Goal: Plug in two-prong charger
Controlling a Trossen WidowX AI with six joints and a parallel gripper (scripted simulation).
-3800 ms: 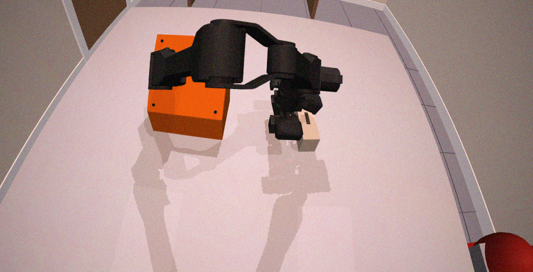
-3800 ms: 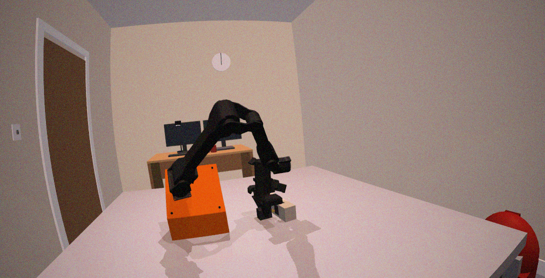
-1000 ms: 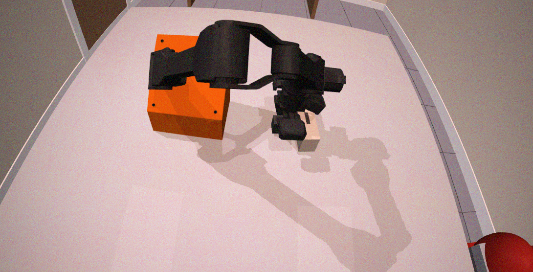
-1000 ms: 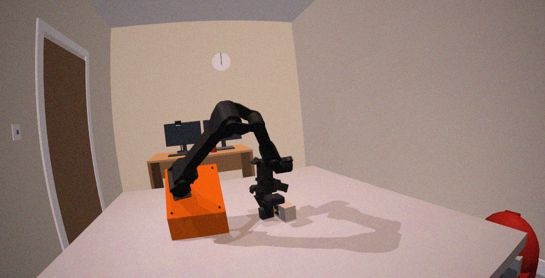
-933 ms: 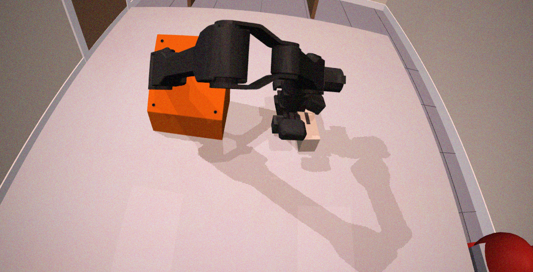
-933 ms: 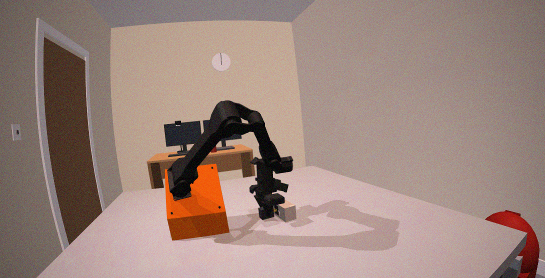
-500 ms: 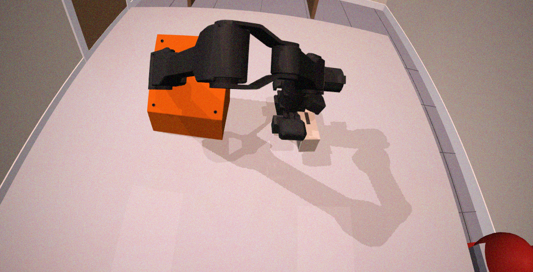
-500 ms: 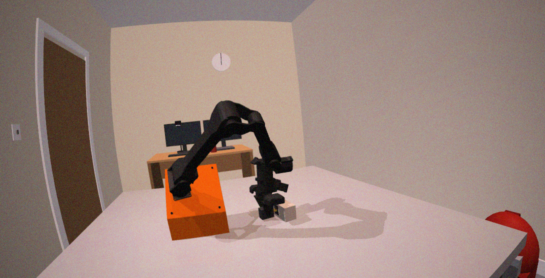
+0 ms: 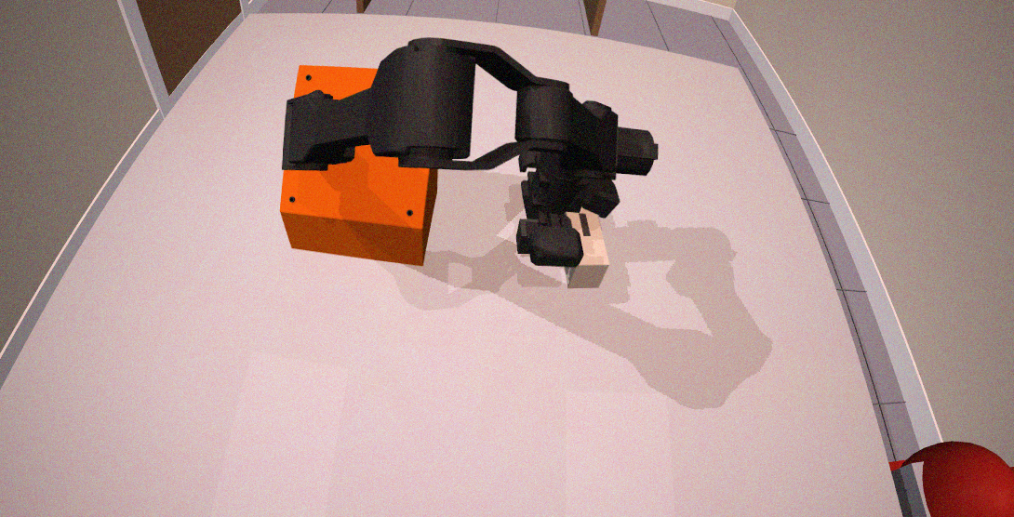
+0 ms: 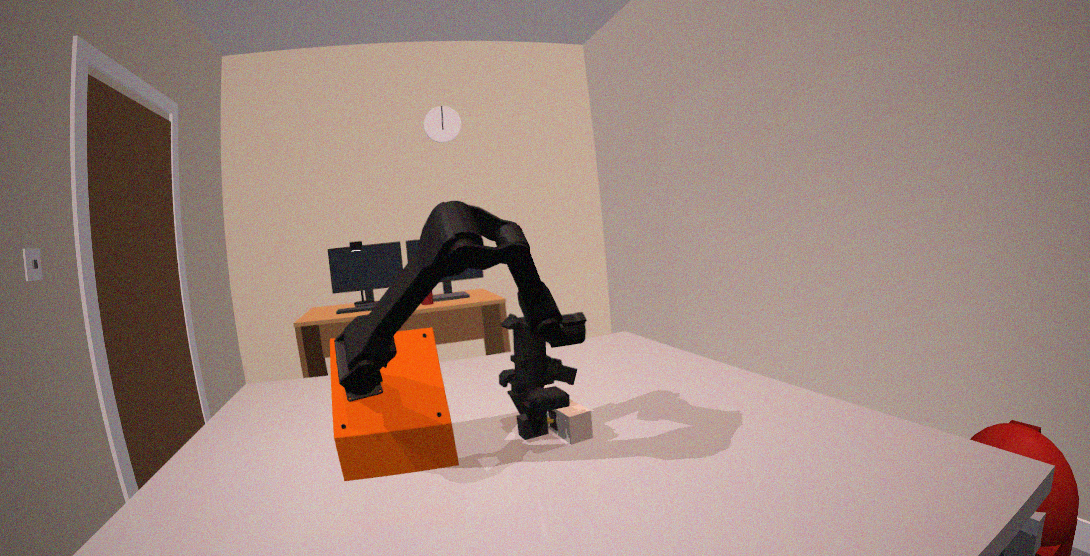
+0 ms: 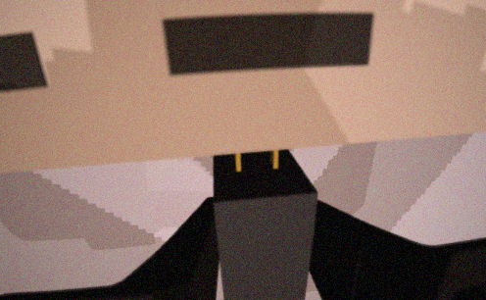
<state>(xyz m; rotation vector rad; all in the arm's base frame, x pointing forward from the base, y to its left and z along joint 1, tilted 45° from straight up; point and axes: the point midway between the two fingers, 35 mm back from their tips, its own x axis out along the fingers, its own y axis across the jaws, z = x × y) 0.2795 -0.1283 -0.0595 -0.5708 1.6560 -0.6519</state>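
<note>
The two-prong charger lies 2 cm ahead of my gripper tip and 1 cm above it.
</note>
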